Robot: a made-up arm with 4 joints.
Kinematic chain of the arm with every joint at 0, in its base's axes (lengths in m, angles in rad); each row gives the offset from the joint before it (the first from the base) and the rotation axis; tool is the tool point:
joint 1: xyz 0 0 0.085 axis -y
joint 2: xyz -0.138 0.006 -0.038 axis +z
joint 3: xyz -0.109 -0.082 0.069 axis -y
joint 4: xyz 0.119 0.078 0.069 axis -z
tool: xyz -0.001 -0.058 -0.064
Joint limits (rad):
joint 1: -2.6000..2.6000
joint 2: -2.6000..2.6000
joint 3: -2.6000..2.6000
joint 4: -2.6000..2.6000
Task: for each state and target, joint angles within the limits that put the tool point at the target. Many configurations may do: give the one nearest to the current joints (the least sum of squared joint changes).
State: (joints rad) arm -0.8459 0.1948 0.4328 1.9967
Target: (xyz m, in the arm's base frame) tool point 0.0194 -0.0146 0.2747
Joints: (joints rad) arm -1.4075 0.4942 0.2316 1.6866
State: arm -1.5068 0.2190 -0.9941 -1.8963
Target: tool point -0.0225 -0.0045 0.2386
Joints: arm -2.0859 0.0903 -0.8251 -1.4523
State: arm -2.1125 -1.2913 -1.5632 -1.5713
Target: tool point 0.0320 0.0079 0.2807
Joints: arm -2.3466 -1.1244 -1.0111 -1.2919
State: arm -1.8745 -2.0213 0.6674 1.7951
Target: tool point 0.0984 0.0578 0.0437
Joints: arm -2.4564 -2.4820 1.3702 1.8503
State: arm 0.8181 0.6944 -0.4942 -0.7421
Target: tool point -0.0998 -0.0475 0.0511
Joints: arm 0.6320 0.1875 -0.0324 -0.3098
